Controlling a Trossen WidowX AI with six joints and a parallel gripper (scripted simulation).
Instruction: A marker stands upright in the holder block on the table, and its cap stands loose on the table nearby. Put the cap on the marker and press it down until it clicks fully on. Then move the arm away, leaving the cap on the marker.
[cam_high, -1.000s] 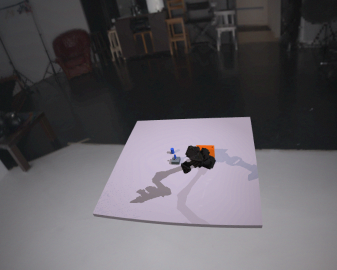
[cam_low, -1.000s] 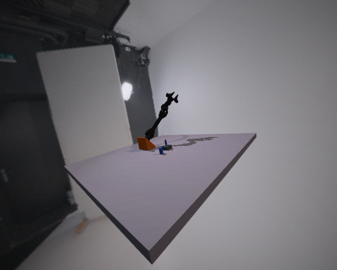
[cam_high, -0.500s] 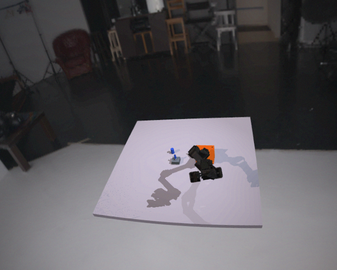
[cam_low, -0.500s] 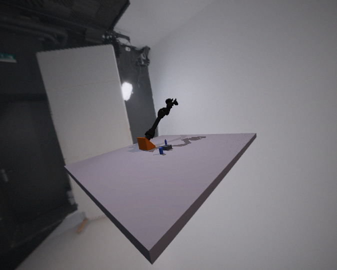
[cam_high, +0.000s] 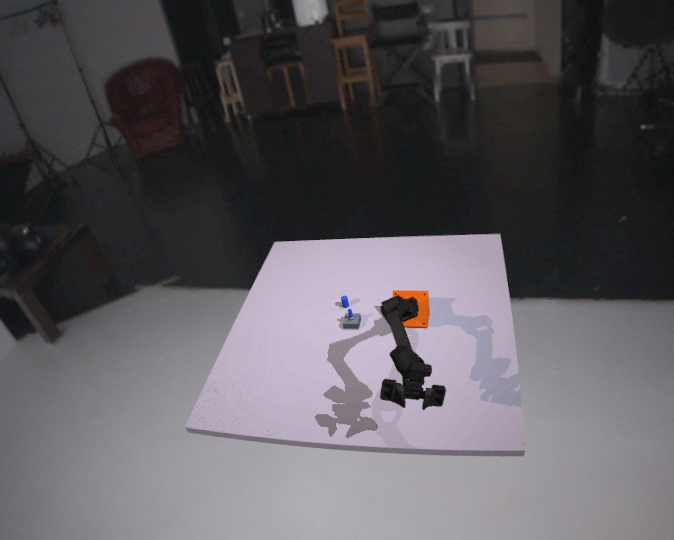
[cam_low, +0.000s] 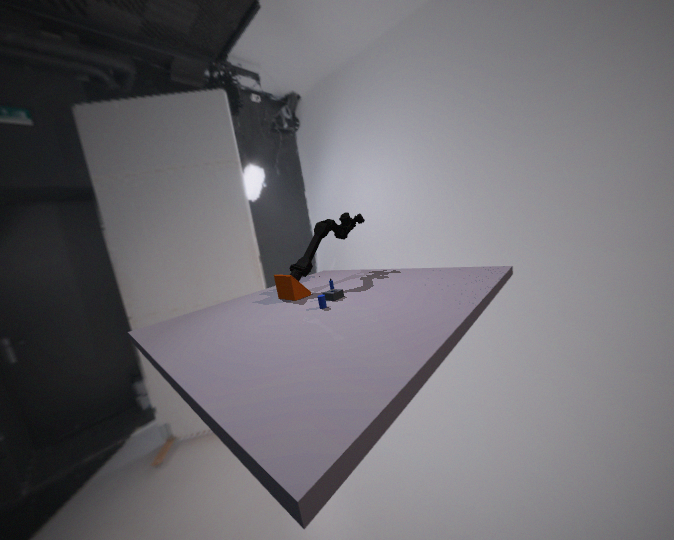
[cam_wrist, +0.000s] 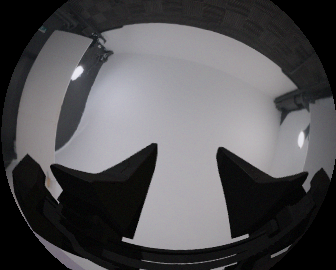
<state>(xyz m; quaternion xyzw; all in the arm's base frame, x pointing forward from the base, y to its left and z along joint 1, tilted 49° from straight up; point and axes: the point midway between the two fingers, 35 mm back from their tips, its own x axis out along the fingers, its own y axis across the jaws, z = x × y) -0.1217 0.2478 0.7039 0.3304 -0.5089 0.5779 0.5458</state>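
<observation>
Now: the blue cap 800 mm to the right of my gripper tip, 440 mm ahead of it and 340 mm below it. From my gripper tip the other things lie so: holder block 680 mm to the right, 380 mm ahead, 350 mm below.
</observation>
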